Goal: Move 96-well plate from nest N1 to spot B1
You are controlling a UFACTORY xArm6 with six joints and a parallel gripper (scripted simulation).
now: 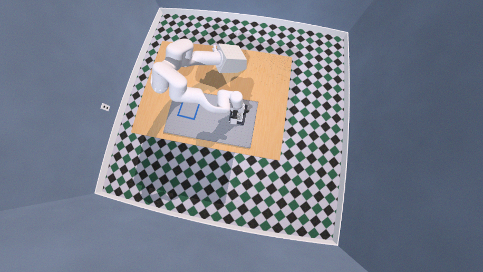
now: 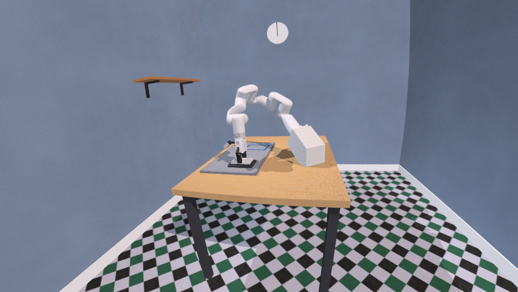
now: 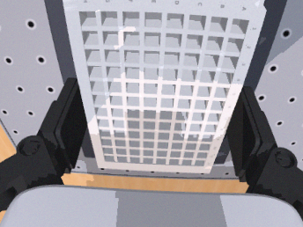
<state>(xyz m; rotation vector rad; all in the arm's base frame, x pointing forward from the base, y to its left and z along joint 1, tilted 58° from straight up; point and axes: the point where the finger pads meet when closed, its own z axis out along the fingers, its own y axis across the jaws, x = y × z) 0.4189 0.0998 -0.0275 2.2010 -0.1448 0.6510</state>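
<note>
The dark plate nest N1 lies 30 mm below my hand. Also, from my hand: white 96-well plate 10 mm below.
</note>
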